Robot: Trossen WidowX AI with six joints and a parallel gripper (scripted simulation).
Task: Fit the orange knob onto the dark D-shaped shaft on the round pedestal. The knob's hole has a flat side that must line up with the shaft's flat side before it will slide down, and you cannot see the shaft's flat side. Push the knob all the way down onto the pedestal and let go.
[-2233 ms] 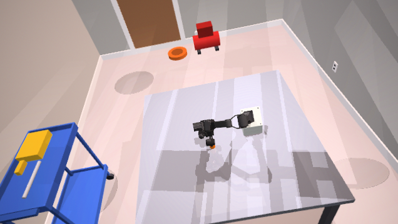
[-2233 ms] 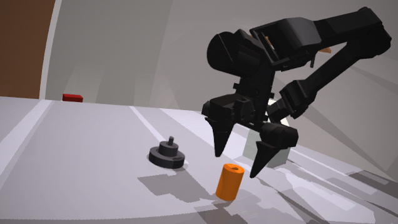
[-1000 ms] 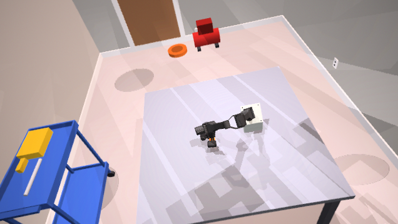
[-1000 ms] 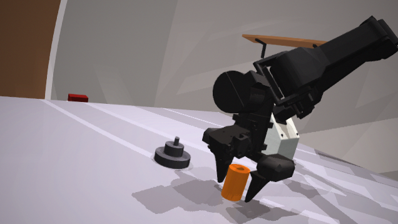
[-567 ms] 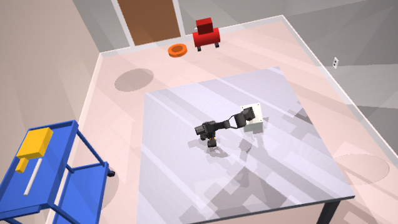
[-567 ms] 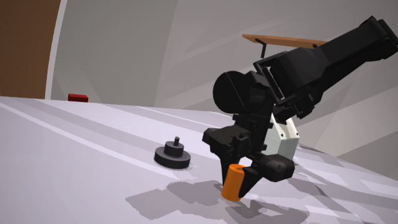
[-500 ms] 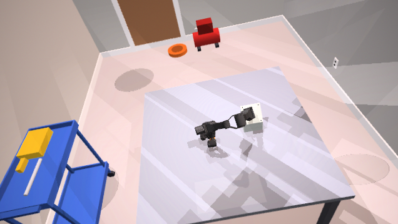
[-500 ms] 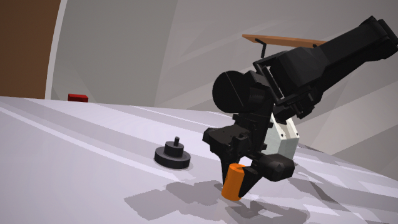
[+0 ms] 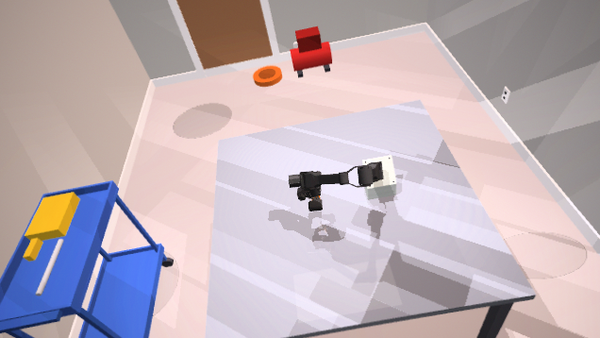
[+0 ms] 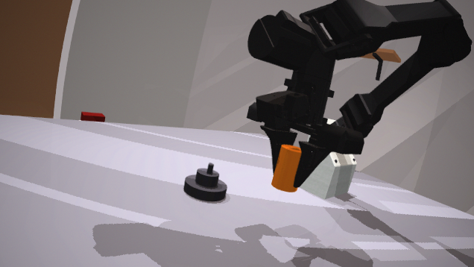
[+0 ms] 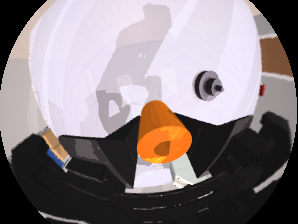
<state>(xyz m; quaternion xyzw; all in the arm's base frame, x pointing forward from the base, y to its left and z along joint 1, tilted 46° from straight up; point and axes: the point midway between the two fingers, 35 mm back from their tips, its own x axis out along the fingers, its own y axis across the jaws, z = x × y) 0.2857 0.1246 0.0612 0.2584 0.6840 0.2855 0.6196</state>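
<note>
Right now my gripper tip is 16 cm to the left of the dark round pedestal, 6 cm above it and 3 cm short of it. Also, from my gripper tip: orange knob 2 cm above.
</note>
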